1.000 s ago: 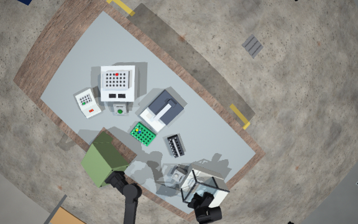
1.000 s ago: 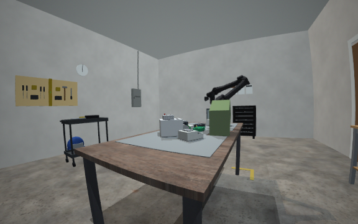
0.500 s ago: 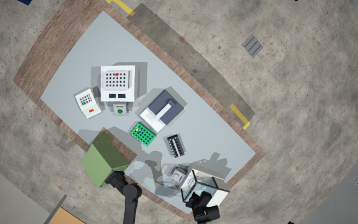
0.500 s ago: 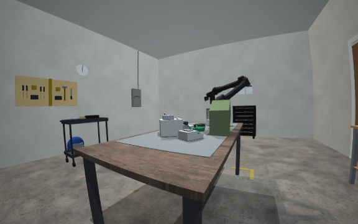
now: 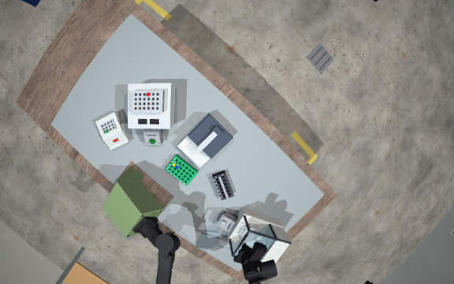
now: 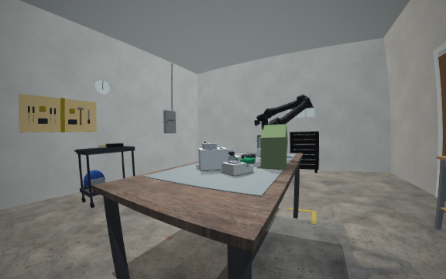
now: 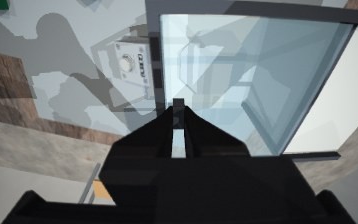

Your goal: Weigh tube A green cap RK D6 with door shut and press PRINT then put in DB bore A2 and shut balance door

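Now: hand 30 mm to the left of the sliding door, 10 mm short of it and 10 mm above it. Also, from my hand: magnet block MG 210 mm to the left, 200 mm below, 100 mm ahead; then white print key 150 mm below, 80 mm to the left, 30 mm behind; then balance pan 140 mm below, 50 mm to the right, 20 mm ahead.
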